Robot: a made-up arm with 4 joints.
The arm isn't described. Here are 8 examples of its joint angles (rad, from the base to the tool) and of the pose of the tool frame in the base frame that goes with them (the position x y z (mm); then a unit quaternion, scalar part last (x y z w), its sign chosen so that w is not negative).
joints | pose
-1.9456 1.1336 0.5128 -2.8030 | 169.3 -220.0 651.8 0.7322 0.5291 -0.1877 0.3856
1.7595 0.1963 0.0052 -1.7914 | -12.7 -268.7 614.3 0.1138 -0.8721 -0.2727 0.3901
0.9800 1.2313 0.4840 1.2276 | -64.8 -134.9 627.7 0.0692 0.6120 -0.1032 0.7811
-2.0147 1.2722 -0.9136 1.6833 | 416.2 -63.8 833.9 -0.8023 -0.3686 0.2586 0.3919
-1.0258 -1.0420 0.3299 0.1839 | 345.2 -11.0 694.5 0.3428 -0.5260 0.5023 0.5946
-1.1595 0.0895 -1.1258 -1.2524 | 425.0 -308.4 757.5 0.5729 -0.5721 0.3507 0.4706
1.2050 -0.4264 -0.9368 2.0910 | -194.8 -232.0 686.4 -0.2163 0.3639 -0.9044 0.0535
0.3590 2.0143 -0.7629 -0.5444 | -31.2 -467.4 732.4 0.0211 0.3256 -0.3159 0.8909
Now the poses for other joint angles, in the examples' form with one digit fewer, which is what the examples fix.
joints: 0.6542 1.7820 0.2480 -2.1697
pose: 3 -173 691 0.623 -0.307 -0.672 0.259
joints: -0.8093 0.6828 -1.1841 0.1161
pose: 351 -484 776 -0.194 -0.335 0.034 0.921
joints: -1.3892 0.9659 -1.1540 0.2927
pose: 477 -297 799 -0.281 -0.290 0.319 0.857
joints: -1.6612 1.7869 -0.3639 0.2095
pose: 393 -264 708 -0.487 0.240 0.575 0.613
